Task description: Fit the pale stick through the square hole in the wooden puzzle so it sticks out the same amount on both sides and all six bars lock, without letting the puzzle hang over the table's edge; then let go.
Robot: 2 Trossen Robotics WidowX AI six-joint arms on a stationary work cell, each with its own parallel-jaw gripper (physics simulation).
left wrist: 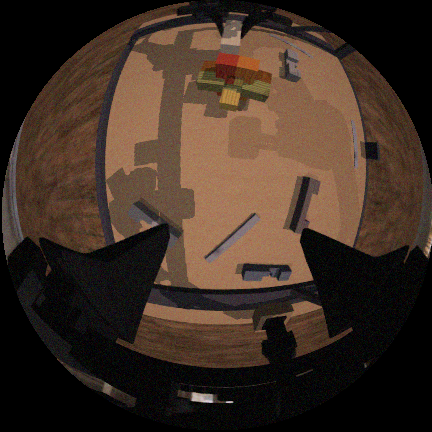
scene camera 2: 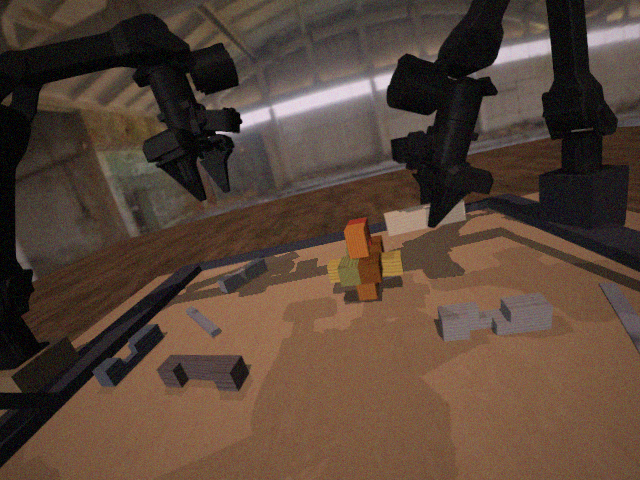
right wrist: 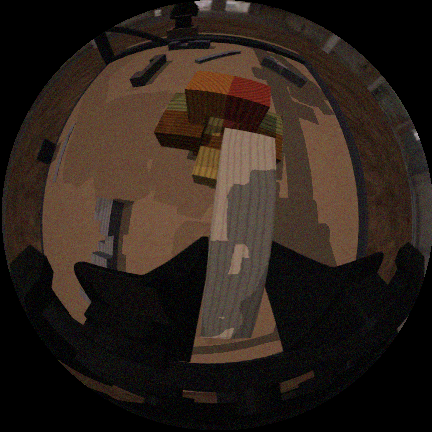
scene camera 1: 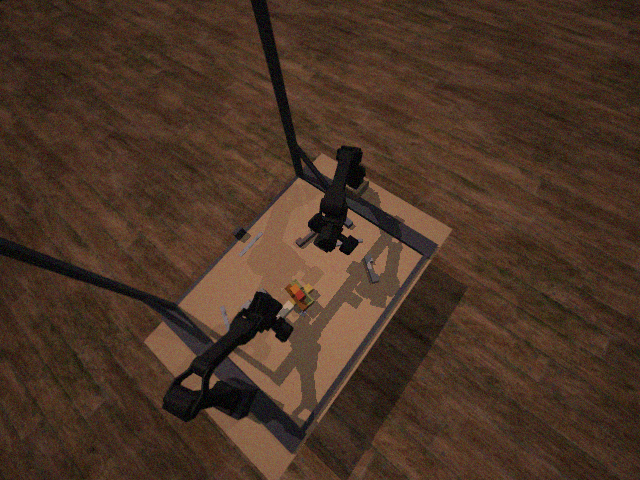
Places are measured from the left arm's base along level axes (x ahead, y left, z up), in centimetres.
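Pixels of known places: left gripper, fingertip midpoint: [left wrist: 238, 233] [scene camera 2: 216, 196]; right gripper, fingertip midpoint: [left wrist: 231, 37] [scene camera 2: 427, 223] [right wrist: 231, 242] [scene camera 1: 280, 316]; left arm's base, origin of the base link: [left wrist: 273, 322] [scene camera 2: 21, 356] [right wrist: 182, 26] [scene camera 1: 354, 181]; right arm's base, origin of the base link: [scene camera 2: 582, 170] [scene camera 1: 232, 398].
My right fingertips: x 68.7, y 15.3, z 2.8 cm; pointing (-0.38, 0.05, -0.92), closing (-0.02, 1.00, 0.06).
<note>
Ahead of a thing's pixels: the offset from my right fingertips to its top centre. "pt": to the spot under its first point.
The wooden puzzle {dx -10.9, dy +0.9, dz +2.7 cm} [scene camera 1: 299, 295] [scene camera 2: 368, 269] [left wrist: 227, 62] [right wrist: 210, 97], of orange, red, brown, green and yellow bars, stands on the table, away from its edges. My right gripper [scene camera 2: 433, 221] [left wrist: 231, 37] [right wrist: 231, 242] is shut on the pale stick {dx -0.4, dy +0.0, dz +3.0 cm} [scene camera 1: 285, 310] [scene camera 2: 405, 221] [left wrist: 231, 41] [right wrist: 245, 200] and holds it level above the table. The stick's front end is close to the puzzle and overlaps it in the right wrist view; whether they touch is unclear, and the square hole is hidden there. My left gripper [scene camera 2: 215, 194] [left wrist: 238, 233] is open and empty, above the table apart from the puzzle.
A grey notched bar {dx +2.3, dy -15.6, dz -6.3 cm} [scene camera 2: 524, 316] [left wrist: 290, 65] [right wrist: 105, 217] lies near the right arm. A dark brown bar {dx -34.7, dy -16.8, dz -6.3 cm} [scene camera 2: 206, 365] [left wrist: 300, 205], blue-grey notched bars {dx -51.7, dy -10.3, dz -6.3 cm} [scene camera 2: 144, 338] {dx -39.6, dy +15.4, dz -6.3 cm} [scene camera 2: 242, 276] and a thin strip {dx -43.1, dy -1.1, dz -8.4 cm} [scene camera 2: 204, 321] [left wrist: 232, 237] lie nearer the left arm. A raised dark rim {pt dx -22.1, dy +29.7, dz -8.0 cm} [left wrist: 101, 150] borders the table.
</note>
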